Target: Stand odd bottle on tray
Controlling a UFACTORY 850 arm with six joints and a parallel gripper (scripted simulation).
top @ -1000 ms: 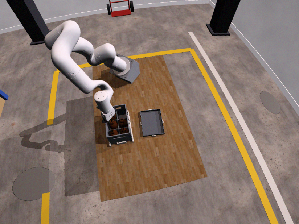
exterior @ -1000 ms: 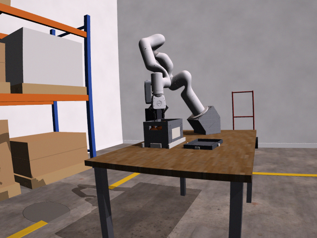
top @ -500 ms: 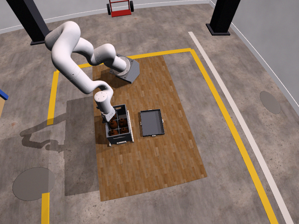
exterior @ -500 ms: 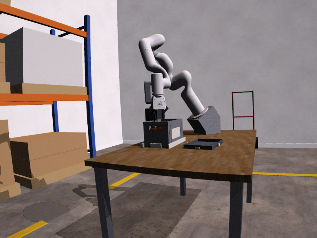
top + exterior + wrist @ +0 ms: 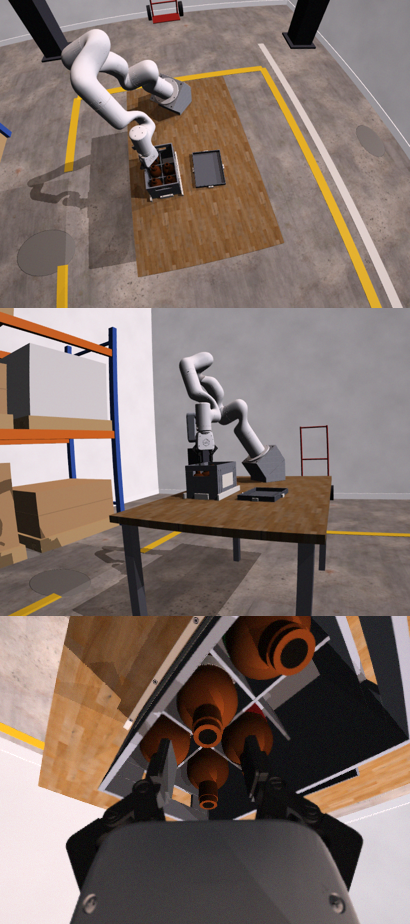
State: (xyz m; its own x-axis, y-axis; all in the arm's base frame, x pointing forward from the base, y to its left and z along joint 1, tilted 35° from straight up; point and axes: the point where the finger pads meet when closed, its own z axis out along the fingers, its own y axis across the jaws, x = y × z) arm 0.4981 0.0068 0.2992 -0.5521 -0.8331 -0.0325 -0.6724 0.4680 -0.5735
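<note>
The grey divided crate lies 4 cm to the left of my hand and 12 cm below it. Also, from my hand: bottle 9 cm ahead, 11 cm below; grey tray 2 cm behind, 33 cm to the left, 19 cm below.
</note>
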